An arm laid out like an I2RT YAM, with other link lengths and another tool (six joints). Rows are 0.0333 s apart.
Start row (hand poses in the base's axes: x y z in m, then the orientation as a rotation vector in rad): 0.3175 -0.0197 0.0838 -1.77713 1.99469 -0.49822
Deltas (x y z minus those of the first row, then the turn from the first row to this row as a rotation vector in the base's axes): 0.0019 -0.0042 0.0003 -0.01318 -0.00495 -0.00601; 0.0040 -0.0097 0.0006 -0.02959 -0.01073 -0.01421; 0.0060 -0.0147 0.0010 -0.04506 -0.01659 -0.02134; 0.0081 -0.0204 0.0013 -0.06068 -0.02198 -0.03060; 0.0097 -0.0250 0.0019 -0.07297 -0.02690 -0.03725; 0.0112 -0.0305 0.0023 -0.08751 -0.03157 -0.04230; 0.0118 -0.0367 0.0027 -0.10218 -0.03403 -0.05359; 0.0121 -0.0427 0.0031 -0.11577 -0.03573 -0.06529; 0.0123 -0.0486 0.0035 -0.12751 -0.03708 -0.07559; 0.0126 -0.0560 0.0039 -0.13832 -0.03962 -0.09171
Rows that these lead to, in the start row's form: 0.3194 -0.0239 0.0841 -1.77653 1.99842 -0.51833; 0.3215 -0.0294 0.0844 -1.77522 2.00389 -0.54335; 0.3235 -0.0344 0.0848 -1.77415 2.00806 -0.56712; 0.3256 -0.0401 0.0851 -1.77135 2.01452 -0.59142; 0.3272 -0.0447 0.0857 -1.76922 2.01842 -0.61091; 0.3287 -0.0502 0.0861 -1.76993 2.02098 -0.63220; 0.3293 -0.0564 0.0865 -1.76607 2.03109 -0.65400; 0.3296 -0.0624 0.0869 -1.76153 2.04199 -0.67421; 0.3298 -0.0683 0.0873 -1.75738 2.05160 -0.69170; 0.3301 -0.0757 0.0877 -1.74624 2.06588 -0.71096
